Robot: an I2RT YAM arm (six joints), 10 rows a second.
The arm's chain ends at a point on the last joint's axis. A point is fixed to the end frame.
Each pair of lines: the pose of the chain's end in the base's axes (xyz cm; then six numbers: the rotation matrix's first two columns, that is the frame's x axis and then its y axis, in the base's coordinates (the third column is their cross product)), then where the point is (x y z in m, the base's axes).
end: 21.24, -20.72, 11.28, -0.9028, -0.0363, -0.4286, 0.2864, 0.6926, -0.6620
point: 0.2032 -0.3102 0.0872
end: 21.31, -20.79, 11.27, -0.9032, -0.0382, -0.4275, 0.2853, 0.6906, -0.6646
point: 0.2040 -0.3110 0.0874
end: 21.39, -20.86, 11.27, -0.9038, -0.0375, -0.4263, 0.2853, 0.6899, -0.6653
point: 0.2046 -0.3117 0.0875
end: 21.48, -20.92, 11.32, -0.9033, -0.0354, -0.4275, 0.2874, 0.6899, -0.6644
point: 0.2053 -0.3122 0.0879
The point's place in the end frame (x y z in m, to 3 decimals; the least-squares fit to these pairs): 0.023 -0.057 0.087
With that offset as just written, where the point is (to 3 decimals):
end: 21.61, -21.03, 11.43, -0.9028, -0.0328, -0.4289, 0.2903, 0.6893, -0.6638
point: 0.206 -0.313 0.089
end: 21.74, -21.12, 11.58, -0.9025, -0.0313, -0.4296, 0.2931, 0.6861, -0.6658
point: 0.207 -0.314 0.091
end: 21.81, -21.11, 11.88, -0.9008, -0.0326, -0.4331, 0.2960, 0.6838, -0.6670
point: 0.208 -0.314 0.094
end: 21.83, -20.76, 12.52, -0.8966, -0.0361, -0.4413, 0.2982, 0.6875, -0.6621
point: 0.209 -0.311 0.100
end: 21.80, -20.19, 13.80, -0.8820, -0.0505, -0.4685, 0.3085, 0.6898, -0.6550
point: 0.211 -0.305 0.113
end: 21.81, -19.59, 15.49, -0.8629, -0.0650, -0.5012, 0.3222, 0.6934, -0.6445
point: 0.214 -0.299 0.130
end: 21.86, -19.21, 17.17, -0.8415, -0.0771, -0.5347, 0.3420, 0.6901, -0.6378
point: 0.216 -0.296 0.148
